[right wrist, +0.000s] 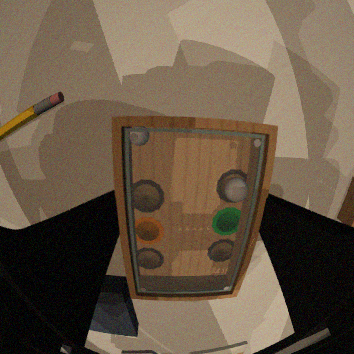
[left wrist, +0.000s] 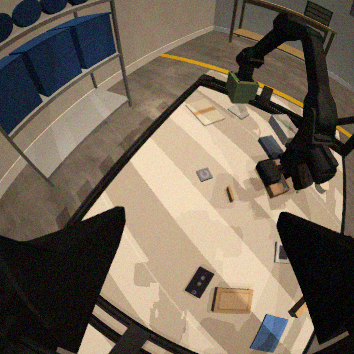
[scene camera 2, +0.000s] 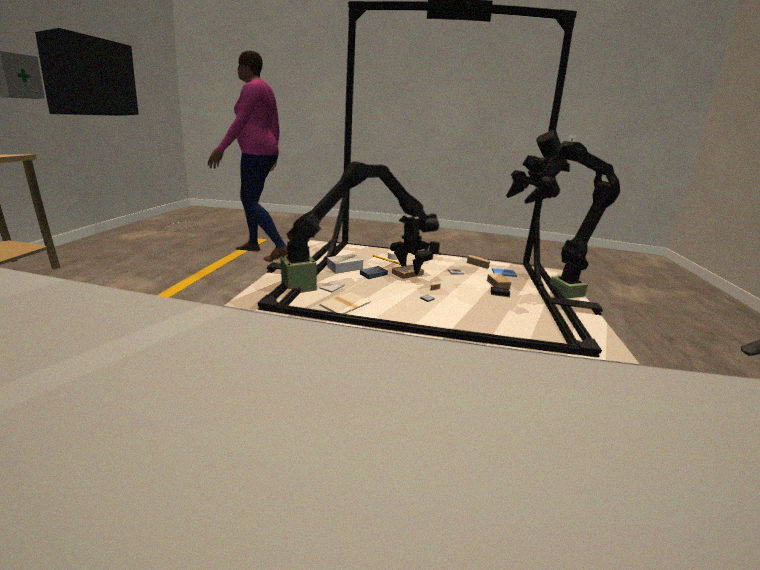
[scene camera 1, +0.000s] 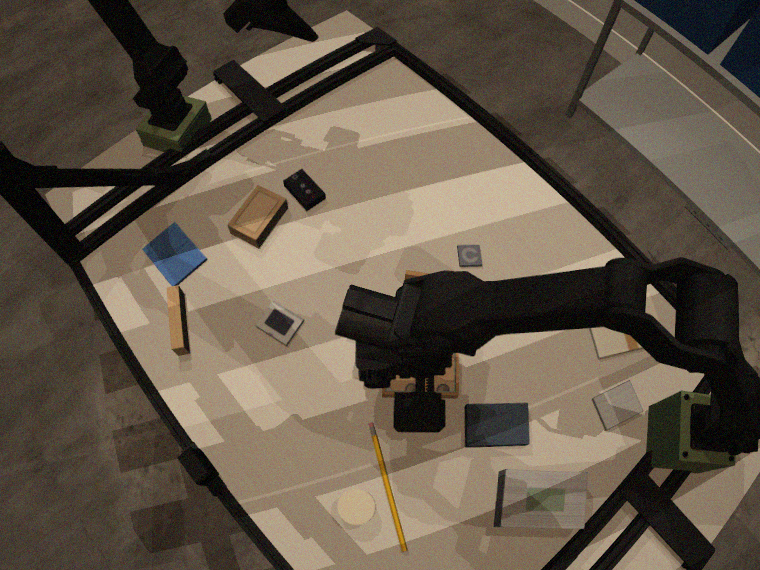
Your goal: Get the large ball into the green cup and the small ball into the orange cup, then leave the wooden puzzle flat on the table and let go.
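Seen in the pictures: left gripper, between the fingertips: [left wrist: 205, 218] [scene camera 2: 515, 199] [scene camera 1: 332, 17]; right gripper, between the fingertips: [right wrist: 190, 198] [left wrist: 273, 182] [scene camera 2: 410, 272] [scene camera 1: 411, 373]; left arm's base, origin of its link: [scene camera 2: 569, 280] [scene camera 1: 170, 114]; right arm's base, origin of its link: [left wrist: 243, 76] [scene camera 2: 298, 259] [scene camera 1: 708, 428].
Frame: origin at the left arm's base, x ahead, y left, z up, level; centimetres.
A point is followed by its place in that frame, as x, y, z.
Note:
The wooden puzzle [scene camera 1: 455, 368] {61.3, -24.4, -2.5} [scene camera 2: 402, 271] {60.1, -24.5, -2.5} [left wrist: 279, 189] {52.8, -27.5, -2.7} [right wrist: 195, 123] {52.3, -28.2, -2.5} is a clear-topped box, low over the table; a slight tilt or gap cannot be told. In the right wrist view, the large ball [right wrist: 236, 190] {54.4, -25.0, -3.2} is at the upper right dark cup, above the green cup [right wrist: 226, 221] {55.8, -25.0, -2.6}. The small ball [right wrist: 139, 136] {53.7, -30.1, -3.5} is in the top left corner, apart from the orange cup [right wrist: 149, 230] {57.5, -28.3, -2.6} at the left. Both coloured cups look empty. My right gripper [scene camera 2: 410, 268] {55.8, -26.8, -3.9} [right wrist: 190, 198] {55.8, -26.8, -3.9} is shut on the puzzle's two sides. My left gripper [scene camera 2: 520, 196] {33.7, -0.1, 30.0} [left wrist: 205, 218] {33.7, -0.1, 30.0} is open, empty and high up.
A pencil [scene camera 1: 386, 484] {58.2, -42.8, -4.5} [right wrist: 20, 122] {55.2, -37.8, -4.6} and a dark blue box [scene camera 1: 497, 424] {69.7, -29.8, -3.4} [left wrist: 271, 146] {69.3, -29.3, -3.4} lie near the puzzle. A clear-topped box [scene camera 1: 543, 498] {78.9, -38.2, -1.1} stands at the lower right in scene camera 1. A wooden box [scene camera 1: 259, 214] {25.3, -12.2, -2.3}, a black box [scene camera 1: 304, 188] {29.4, -4.5, -3.5} and a blue item [scene camera 1: 174, 252] {14.0, -22.5, -4.5} lie farther left.

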